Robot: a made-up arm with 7 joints. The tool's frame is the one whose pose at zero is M. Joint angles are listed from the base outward.
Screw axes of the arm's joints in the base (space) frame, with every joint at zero. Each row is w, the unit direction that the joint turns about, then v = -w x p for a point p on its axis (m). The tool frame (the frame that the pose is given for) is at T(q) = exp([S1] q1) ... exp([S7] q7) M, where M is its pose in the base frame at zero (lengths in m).
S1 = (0, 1, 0, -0.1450, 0.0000, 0.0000)
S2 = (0, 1, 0, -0.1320, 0.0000, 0.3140)
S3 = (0, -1, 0, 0.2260, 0.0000, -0.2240)
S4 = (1, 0, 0, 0.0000, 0.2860, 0.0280)
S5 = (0, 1, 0, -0.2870, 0.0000, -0.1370)
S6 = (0, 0, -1, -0.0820, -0.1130, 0.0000)
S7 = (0, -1, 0, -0.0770, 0.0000, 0.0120)
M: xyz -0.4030 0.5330 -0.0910 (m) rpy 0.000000 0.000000 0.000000 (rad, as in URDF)
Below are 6 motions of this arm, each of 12 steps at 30 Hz.
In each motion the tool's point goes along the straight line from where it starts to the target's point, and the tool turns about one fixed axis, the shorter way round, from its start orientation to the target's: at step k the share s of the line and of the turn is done. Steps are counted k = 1, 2, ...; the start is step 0. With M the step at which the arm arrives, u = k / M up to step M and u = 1 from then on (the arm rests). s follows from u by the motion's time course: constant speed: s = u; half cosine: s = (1 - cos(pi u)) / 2; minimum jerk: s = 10 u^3 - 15 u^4 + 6 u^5.
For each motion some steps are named. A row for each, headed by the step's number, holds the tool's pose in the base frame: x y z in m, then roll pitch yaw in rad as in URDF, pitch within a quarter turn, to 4 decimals.
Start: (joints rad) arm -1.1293 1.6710 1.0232 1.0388 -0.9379 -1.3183 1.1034
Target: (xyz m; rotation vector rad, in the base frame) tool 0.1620 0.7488 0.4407 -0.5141 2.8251 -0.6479
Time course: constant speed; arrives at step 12
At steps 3, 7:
3: 0.1720 0.7254 0.3840 -2.6776 -0.2073 -2.7941
7: 0.1675 0.7358 0.4092 -2.6752 -0.0650 -2.7767

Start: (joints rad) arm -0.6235 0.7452 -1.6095 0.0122 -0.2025 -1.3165 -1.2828
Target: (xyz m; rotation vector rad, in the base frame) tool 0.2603 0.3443 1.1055 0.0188 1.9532 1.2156
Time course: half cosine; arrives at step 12
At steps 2, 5, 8, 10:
2: 0.2919 0.1851 1.1811 1.8115 0.1499 2.8330
5: 0.2816 0.2369 1.1565 1.8322 0.3203 2.7594
8: 0.2688 0.3016 1.1258 1.8402 0.5346 2.6646
10: 0.2626 0.3329 1.1109 1.8354 0.6380 2.6147

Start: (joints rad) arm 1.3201 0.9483 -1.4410 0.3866 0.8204 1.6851 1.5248
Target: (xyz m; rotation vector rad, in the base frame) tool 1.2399 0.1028 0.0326 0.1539 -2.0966 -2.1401
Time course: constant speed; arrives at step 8
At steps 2, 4, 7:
2: 1.1346 0.2191 0.1207 1.7268 0.0940 -2.8710
4: 1.1697 0.1804 0.0914 1.6658 0.0560 -2.9059
7: 1.2224 0.1222 0.0473 1.5770 -0.0047 -2.9538

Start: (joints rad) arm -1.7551 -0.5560 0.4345 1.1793 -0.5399 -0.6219 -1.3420
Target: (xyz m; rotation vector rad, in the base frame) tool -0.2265 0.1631 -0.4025 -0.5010 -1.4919 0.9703
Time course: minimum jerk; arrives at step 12
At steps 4, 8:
4: 0.1890 0.2363 -0.3352 -2.0018 -0.4783 2.1423
8: -0.1161 0.1825 -0.3846 -1.6263 -0.6103 1.9018

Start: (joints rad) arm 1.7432 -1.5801 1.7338 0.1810 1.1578 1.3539 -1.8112
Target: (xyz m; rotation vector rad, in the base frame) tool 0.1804 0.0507 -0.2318 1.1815 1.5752 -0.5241
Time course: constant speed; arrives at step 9
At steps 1, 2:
1: 0.2326 0.0800 -0.2003 1.9721 1.1523 0.8527
2: 0.2261 0.0764 -0.2042 2.0460 1.1586 0.9309

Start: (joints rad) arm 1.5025 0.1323 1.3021 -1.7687 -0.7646 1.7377 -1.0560
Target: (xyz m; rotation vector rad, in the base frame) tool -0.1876 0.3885 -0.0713 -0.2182 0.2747 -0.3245
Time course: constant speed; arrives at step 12
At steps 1, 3, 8, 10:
1: 0.0519 0.2654 -0.2058 -0.2377 -0.3584 -0.6494
3: 0.0083 0.2878 -0.1814 -0.2559 -0.2521 -0.5929
8: -0.1005 0.3437 -0.1202 -0.2743 0.0165 -0.4624
10: -0.1441 0.3661 -0.0958 -0.2719 0.1242 -0.4112

